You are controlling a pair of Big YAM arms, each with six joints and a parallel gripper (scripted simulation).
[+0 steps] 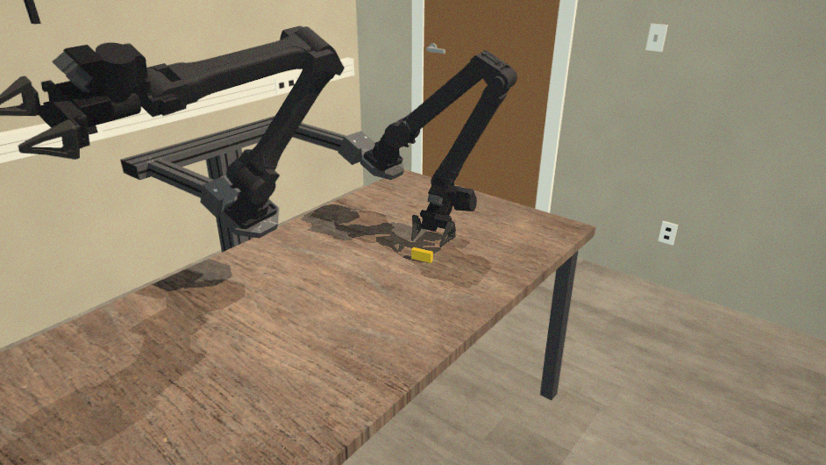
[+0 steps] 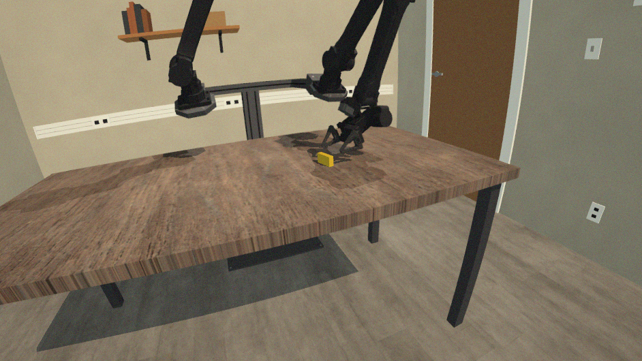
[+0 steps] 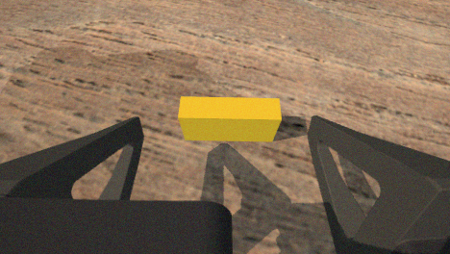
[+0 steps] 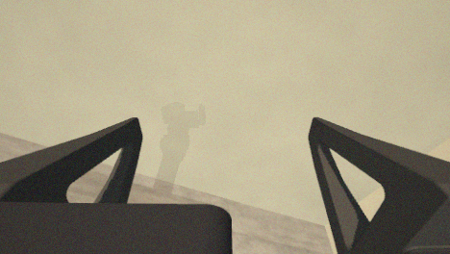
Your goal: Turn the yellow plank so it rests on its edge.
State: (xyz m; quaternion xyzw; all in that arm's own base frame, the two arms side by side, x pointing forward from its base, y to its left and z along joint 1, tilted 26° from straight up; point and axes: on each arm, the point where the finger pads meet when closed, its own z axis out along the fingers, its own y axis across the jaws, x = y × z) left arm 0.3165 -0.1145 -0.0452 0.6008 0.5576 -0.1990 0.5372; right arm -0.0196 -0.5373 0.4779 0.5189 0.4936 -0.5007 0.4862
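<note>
Right now the yellow plank is 10 mm ahead of my left hand, 30 mm to the right of it and 40 mm below it.
</note>
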